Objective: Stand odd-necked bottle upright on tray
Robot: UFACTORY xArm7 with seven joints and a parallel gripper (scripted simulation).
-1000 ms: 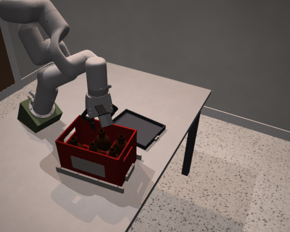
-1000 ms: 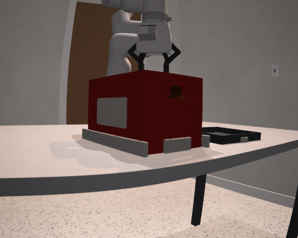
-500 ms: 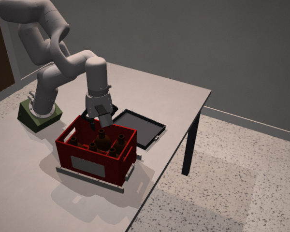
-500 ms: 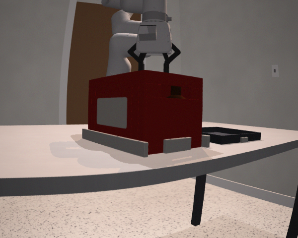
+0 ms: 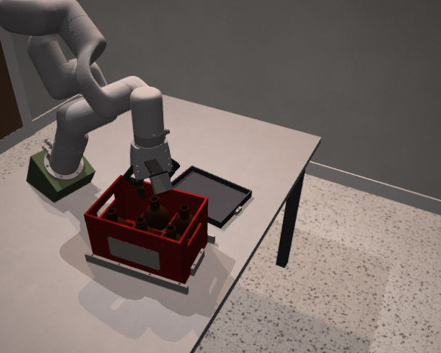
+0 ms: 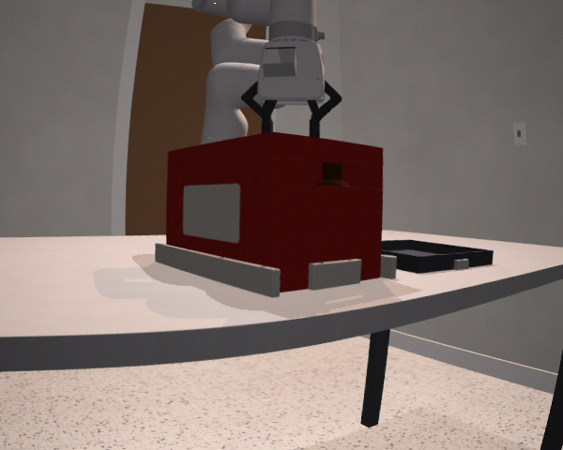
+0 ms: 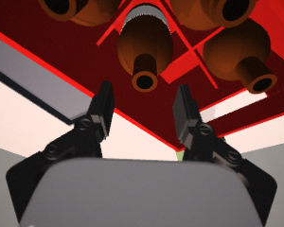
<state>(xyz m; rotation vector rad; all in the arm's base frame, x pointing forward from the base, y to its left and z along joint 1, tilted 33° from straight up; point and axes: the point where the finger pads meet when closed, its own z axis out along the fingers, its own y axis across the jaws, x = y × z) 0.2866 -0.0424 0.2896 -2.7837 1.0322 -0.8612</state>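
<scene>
My hand is 1 cm short of the red crate, 5 cm to the left of it and 11 cm above it. The rest, counted from my hand: black tray (5 cm ahead, 24 cm to the left, 19 cm below).
</scene>
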